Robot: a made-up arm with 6 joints.
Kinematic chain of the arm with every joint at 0, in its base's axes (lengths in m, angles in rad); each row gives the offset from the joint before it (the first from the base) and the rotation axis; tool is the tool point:
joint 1: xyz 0 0 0.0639 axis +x
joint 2: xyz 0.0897 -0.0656 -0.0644 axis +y
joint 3: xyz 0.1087 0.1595 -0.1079 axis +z
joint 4: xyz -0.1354 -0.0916 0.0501 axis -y
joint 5: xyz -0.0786 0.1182 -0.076 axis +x
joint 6: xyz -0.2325 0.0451 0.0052 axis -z
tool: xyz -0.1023 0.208 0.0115
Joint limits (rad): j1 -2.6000..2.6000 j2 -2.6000..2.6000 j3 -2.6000..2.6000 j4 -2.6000..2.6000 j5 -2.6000..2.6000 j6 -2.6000..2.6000
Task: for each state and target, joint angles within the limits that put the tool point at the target. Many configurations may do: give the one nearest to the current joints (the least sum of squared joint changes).
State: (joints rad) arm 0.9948 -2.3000 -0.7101 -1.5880 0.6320 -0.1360
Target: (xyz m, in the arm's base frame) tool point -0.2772 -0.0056 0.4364
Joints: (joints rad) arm 1.3140 -1.7611 -0.8532 -1.5155 0.3791 0.1303
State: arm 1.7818 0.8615 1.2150 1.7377 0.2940 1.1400
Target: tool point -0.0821 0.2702 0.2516
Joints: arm 1.4705 0.2238 0.9062 1.8784 0.1165 1.0611
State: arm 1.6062 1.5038 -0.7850 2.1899 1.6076 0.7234
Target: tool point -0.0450 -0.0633 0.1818
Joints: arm 1.5322 2.1180 -0.5558 2.0333 2.0424 1.5013
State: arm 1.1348 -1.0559 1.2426 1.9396 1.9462 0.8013
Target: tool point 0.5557 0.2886 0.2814
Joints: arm 1.7397 -0.6330 1.5415 2.2282 2.1858 -0.2692
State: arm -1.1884 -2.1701 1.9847 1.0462 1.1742 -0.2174
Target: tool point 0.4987 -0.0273 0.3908
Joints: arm -1.1000 -1.9474 1.7090 1.2969 1.0078 -0.1534
